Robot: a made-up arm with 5 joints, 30 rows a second.
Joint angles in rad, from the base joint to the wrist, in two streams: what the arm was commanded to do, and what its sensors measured. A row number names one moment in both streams.
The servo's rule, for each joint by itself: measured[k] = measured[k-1] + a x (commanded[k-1-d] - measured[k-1]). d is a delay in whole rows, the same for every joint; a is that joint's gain. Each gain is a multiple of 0.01, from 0.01 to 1. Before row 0 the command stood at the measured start. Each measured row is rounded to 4 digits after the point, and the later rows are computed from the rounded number. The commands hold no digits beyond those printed.
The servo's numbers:
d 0
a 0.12 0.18 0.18 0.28 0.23
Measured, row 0:
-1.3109, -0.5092, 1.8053, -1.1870, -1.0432
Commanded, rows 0 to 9:
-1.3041, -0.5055, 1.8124, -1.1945, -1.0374
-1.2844, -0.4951, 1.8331, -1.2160, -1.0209
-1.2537, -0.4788, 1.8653, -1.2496, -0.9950
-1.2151, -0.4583, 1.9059, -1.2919, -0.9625
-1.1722, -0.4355, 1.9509, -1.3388, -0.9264
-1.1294, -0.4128, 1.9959, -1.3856, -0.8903
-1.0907, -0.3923, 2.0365, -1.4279, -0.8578
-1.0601, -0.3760, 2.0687, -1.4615, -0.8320
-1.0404, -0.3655, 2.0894, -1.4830, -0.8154
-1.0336, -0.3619, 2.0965, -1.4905, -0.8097
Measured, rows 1 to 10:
-1.3101, -0.5085, 1.8066, -1.1891, -1.0419
-1.3070, -0.5061, 1.8114, -1.1966, -1.0371
-1.3006, -0.5012, 1.8211, -1.2114, -1.0274
-1.2903, -0.4935, 1.8364, -1.2339, -1.0125
-1.2761, -0.4831, 1.8570, -1.2633, -0.9927
-1.2585, -0.4704, 1.8820, -1.2975, -0.9691
-1.2384, -0.4563, 1.9098, -1.3340, -0.9435
-1.2170, -0.4418, 1.9384, -1.3697, -0.9179
-1.1958, -0.4281, 1.9656, -1.4014, -0.8943
-1.1763, -0.4162, 1.9892, -1.4263, -0.8748

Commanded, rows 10 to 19:
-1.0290, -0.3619, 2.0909, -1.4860, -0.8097
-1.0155, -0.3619, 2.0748, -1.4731, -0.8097
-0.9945, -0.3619, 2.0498, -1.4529, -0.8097
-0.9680, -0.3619, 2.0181, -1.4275, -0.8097
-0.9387, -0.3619, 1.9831, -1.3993, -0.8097
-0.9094, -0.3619, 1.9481, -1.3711, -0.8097
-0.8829, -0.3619, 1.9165, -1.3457, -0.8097
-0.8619, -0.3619, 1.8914, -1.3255, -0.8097
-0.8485, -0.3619, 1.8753, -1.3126, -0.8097
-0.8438, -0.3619, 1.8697, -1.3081, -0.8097
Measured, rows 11 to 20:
-1.1586, -0.4064, 2.0075, -1.4430, -0.8598
-1.1414, -0.3984, 2.0196, -1.4514, -0.8483
-1.1238, -0.3918, 2.0250, -1.4518, -0.8394
-1.1051, -0.3864, 2.0238, -1.4450, -0.8326
-1.0851, -0.3820, 2.0165, -1.4322, -0.8273
-1.0640, -0.3784, 2.0042, -1.4151, -0.8233
-1.0423, -0.3754, 1.9884, -1.3957, -0.8202
-1.0207, -0.3730, 1.9709, -1.3760, -0.8178
-1.0000, -0.3710, 1.9537, -1.3582, -0.8159
-0.9813, -0.3694, 1.9386, -1.3442, -0.8145

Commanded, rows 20 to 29:
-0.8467, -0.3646, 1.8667, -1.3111, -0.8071
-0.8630, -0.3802, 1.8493, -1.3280, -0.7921
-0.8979, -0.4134, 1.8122, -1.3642, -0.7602
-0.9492, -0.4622, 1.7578, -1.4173, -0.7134
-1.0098, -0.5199, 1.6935, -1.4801, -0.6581
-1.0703, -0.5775, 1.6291, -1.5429, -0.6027
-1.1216, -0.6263, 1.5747, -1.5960, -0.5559
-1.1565, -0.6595, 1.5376, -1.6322, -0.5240
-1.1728, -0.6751, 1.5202, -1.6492, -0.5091
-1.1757, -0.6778, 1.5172, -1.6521, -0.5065
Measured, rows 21 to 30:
-0.9651, -0.3685, 1.9257, -1.3349, -0.8128
-0.9528, -0.3706, 1.9119, -1.3330, -0.8080
-0.9462, -0.3783, 1.8940, -1.3417, -0.7970
-0.9466, -0.3934, 1.8695, -1.3629, -0.7778
-0.9542, -0.4162, 1.8378, -1.3957, -0.7503
-0.9681, -0.4452, 1.8002, -1.4369, -0.7164
-0.9865, -0.4778, 1.7596, -1.4814, -0.6795
-1.0069, -0.5105, 1.7196, -1.5236, -0.6437
-1.0268, -0.5401, 1.6837, -1.5588, -0.6127
-1.0447, -0.5649, 1.6537, -1.5849, -0.5883

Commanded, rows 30 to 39:
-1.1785, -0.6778, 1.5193, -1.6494, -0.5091
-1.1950, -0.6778, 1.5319, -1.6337, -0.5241
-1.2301, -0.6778, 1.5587, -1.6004, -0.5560
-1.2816, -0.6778, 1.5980, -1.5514, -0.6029
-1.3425, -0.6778, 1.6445, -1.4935, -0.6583
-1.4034, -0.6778, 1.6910, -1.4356, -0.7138
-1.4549, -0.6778, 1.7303, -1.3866, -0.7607
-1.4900, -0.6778, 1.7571, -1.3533, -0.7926
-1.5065, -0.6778, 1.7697, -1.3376, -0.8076
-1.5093, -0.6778, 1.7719, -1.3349, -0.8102
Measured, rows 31 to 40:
-1.0608, -0.5852, 1.6295, -1.6030, -0.5701
-1.0769, -0.6019, 1.6119, -1.6116, -0.5595
-1.0953, -0.6156, 1.6023, -1.6085, -0.5587
-1.1177, -0.6268, 1.6015, -1.5925, -0.5689
-1.1447, -0.6360, 1.6092, -1.5648, -0.5895
-1.1757, -0.6435, 1.6239, -1.5286, -0.6181
-1.2092, -0.6497, 1.6431, -1.4888, -0.6509
-1.2429, -0.6548, 1.6636, -1.4509, -0.6835
-1.2745, -0.6589, 1.6827, -1.4192, -0.7120
-1.3027, -0.6623, 1.6988, -1.3956, -0.7346

